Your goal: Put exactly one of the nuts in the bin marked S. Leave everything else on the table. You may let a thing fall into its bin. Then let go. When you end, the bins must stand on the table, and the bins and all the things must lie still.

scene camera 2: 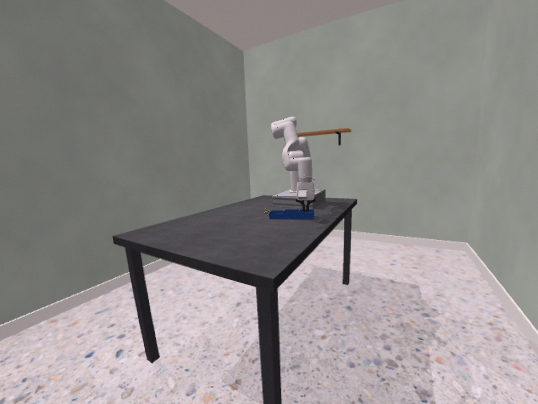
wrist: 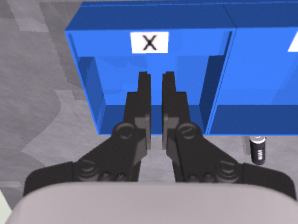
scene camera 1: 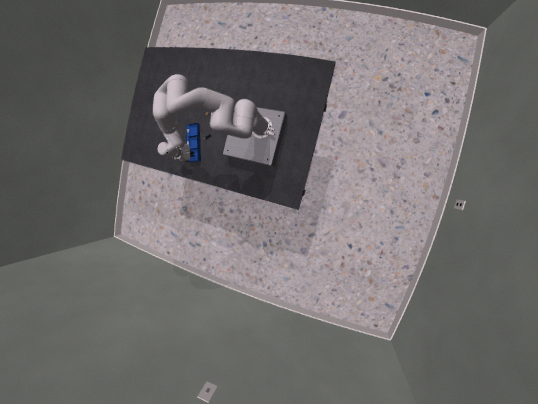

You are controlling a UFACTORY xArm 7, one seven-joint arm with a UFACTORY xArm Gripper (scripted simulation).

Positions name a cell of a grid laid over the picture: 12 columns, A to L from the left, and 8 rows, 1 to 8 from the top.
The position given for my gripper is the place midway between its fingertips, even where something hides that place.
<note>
In view: my gripper (wrist: G4) and a blue bin (wrist: J4).
</note>
